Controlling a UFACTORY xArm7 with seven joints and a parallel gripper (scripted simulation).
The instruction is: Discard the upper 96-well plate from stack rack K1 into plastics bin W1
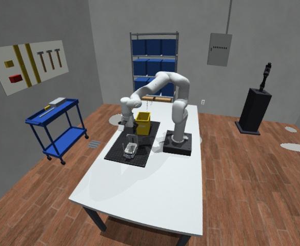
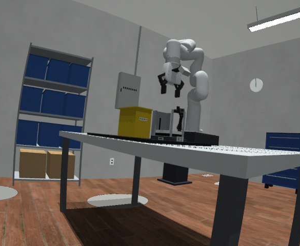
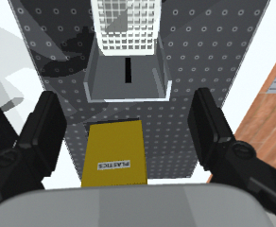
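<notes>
Now: the white 96-well plate 19 cm below my hand. From my hand the other things lie so: yellow plastics bin W1: 35 cm to the right, 14 cm below, 3 cm behind.
</notes>
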